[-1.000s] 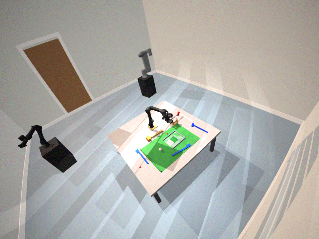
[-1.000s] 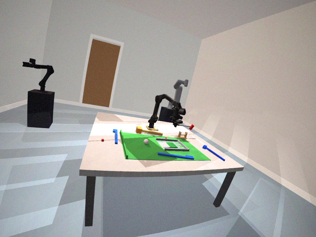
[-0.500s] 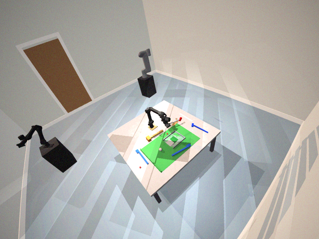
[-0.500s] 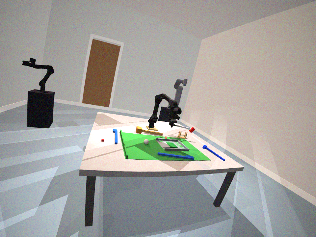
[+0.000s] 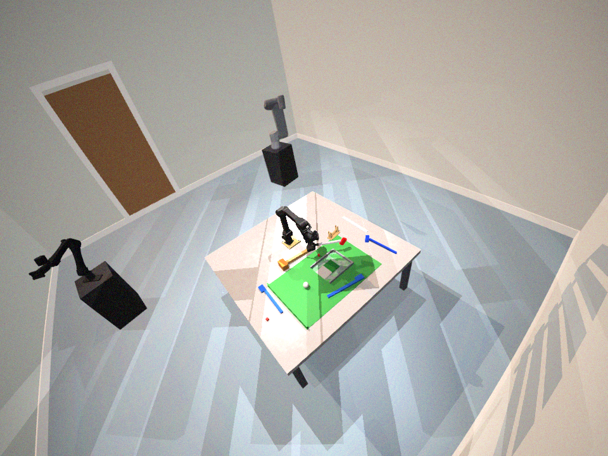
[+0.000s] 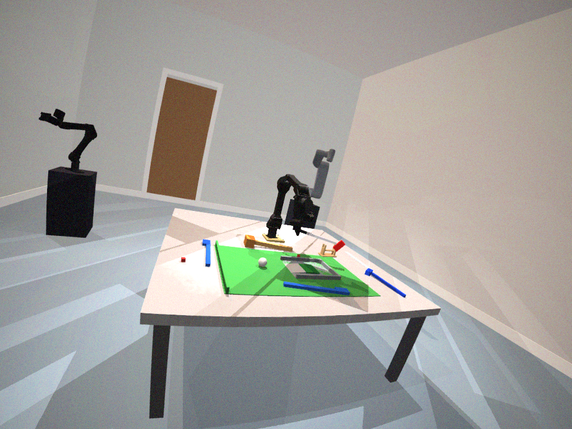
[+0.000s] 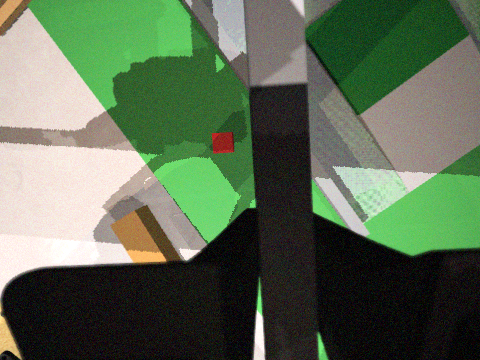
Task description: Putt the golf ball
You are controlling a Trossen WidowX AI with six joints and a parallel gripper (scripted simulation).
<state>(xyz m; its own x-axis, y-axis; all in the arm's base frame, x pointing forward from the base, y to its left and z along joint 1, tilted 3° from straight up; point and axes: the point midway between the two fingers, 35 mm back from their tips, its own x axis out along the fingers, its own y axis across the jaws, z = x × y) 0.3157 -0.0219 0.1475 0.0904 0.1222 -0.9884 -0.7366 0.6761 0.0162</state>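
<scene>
The red putter lies 8 cm ahead of my gripper tip, 9 cm to the left of it and 2 cm above it. The rest, counted from my gripper tip: wooden stand (4 cm behind, 30 cm to the left, 10 cm below); then white golf ball (11 cm ahead, 24 cm to the right, 11 cm below); then green mat (15 cm ahead, 9 cm to the right, 13 cm below).
</scene>
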